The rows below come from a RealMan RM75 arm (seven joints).
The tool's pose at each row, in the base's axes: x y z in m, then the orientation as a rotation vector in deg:
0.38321, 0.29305, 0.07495, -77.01, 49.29, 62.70
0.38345, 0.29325, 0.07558, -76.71, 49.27, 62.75
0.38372, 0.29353, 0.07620, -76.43, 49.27, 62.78
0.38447, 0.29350, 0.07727, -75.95, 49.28, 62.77
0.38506, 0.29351, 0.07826, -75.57, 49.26, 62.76
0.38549, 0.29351, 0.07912, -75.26, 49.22, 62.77
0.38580, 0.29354, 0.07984, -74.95, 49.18, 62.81
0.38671, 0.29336, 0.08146, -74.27, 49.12, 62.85
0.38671, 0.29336, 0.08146, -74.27, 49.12, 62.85
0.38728, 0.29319, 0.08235, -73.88, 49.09, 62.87
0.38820, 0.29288, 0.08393, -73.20, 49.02, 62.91
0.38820, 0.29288, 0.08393, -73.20, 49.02, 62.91
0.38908, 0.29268, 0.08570, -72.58, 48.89, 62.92
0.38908, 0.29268, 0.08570, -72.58, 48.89, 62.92
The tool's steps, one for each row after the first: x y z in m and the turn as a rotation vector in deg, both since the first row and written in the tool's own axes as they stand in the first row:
-0.00050, -0.00044, 0.00022, 0.19, -0.20, 0.05
-0.00098, -0.00091, 0.00051, 0.38, -0.36, 0.10
-0.00177, -0.00195, 0.00048, 0.74, -0.62, 0.16
-0.00254, -0.00281, 0.00050, 1.02, -0.84, 0.18
-0.00322, -0.00348, 0.00051, 1.23, -1.04, 0.20
-0.00381, -0.00400, 0.00056, 1.42, -1.25, 0.23
-0.00510, -0.00535, 0.00040, 1.89, -1.68, 0.30
-0.00510, -0.00535, 0.00040, 1.89, -1.68, 0.30
-0.00579, -0.00615, 0.00024, 2.15, -1.92, 0.34
-0.00705, -0.00748, -0.00006, 2.61, -2.35, 0.41
-0.00705, -0.00748, -0.00006, 2.61, -2.35, 0.41
-0.00848, -0.00884, -0.00022, 3.03, -2.78, 0.41
-0.00848, -0.00884, -0.00022, 3.03, -2.78, 0.41

